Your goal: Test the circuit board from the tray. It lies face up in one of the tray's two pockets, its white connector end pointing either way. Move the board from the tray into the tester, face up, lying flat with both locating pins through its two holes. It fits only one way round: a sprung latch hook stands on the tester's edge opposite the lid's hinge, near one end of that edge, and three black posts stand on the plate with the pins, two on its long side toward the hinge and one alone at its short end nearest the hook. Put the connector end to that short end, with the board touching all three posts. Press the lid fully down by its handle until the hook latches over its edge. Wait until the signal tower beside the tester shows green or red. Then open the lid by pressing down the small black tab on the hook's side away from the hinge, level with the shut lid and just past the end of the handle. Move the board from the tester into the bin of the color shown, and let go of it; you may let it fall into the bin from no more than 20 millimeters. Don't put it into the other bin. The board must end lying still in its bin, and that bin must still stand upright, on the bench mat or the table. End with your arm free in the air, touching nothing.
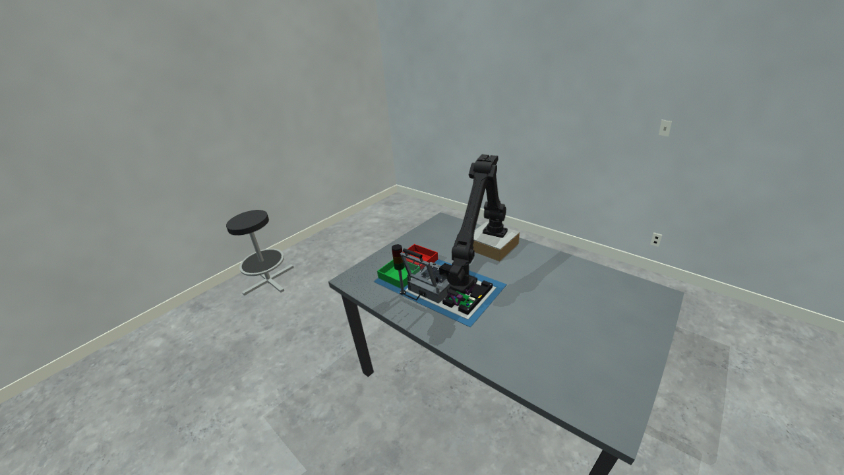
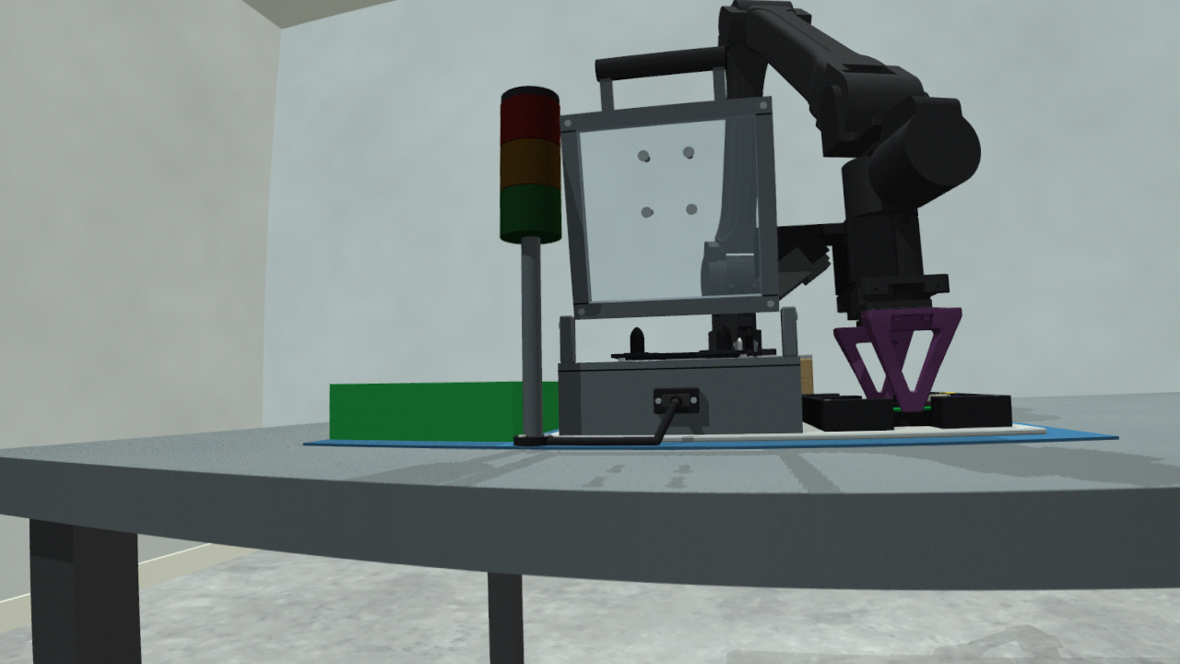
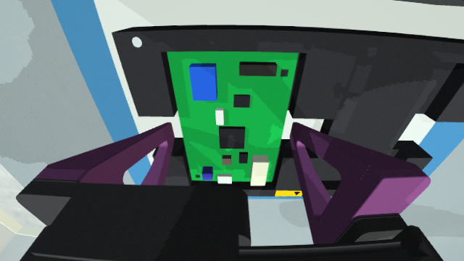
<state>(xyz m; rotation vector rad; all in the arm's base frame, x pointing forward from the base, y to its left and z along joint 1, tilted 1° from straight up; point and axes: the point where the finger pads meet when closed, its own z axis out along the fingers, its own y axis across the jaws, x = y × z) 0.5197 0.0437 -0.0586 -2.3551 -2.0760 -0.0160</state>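
The green circuit board is right at my hand. From my hand the other things lie so: black tester plate (16 cm to the right, 6 cm behind, 5 cm above); black latch hook (12 cm behind, 10 cm to the right, 6 cm above); clear lid (18 cm to the right, 16 cm above, 6 cm ahead).
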